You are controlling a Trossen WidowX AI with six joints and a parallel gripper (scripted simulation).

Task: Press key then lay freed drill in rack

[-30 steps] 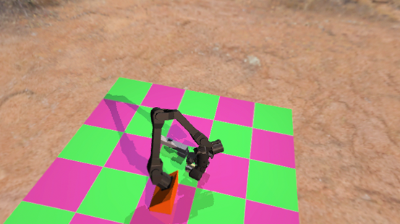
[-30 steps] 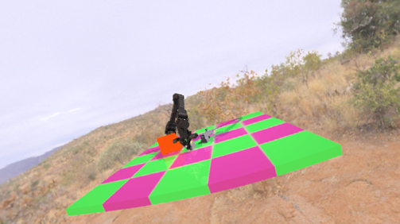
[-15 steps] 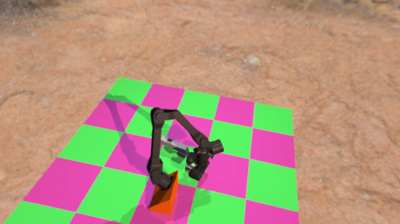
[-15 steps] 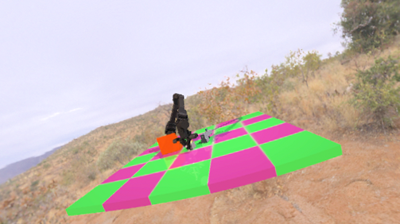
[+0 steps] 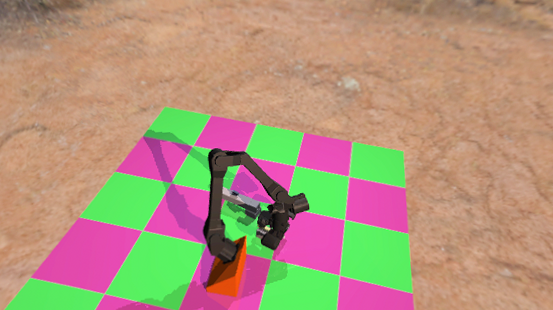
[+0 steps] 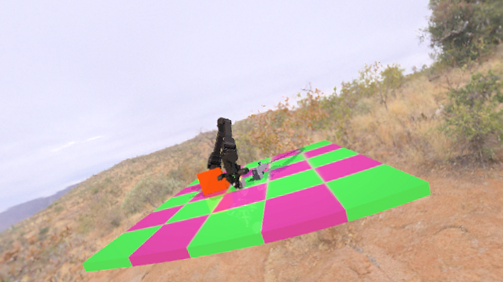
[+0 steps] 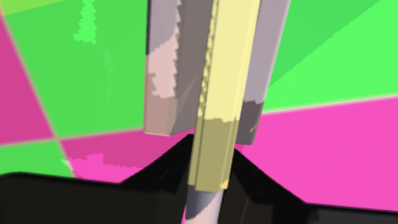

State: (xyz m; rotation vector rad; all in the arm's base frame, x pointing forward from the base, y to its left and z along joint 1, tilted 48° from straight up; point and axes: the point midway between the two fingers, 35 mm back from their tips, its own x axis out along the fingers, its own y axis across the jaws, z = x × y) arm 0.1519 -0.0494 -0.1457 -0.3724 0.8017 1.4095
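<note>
The pale cylindrical drill is 1 cm ahead of my gripper tip, 4 cm to the left of it and 3 cm above it. Also, from my gripper tip: dark key 14 cm ahead, 21 cm to the left, 4 cm above; grey housing block 13 cm ahead, 19 cm to the left, 2 cm above; grey rack 1 cm ahead, 5 cm to the left, 1 cm above.
</note>
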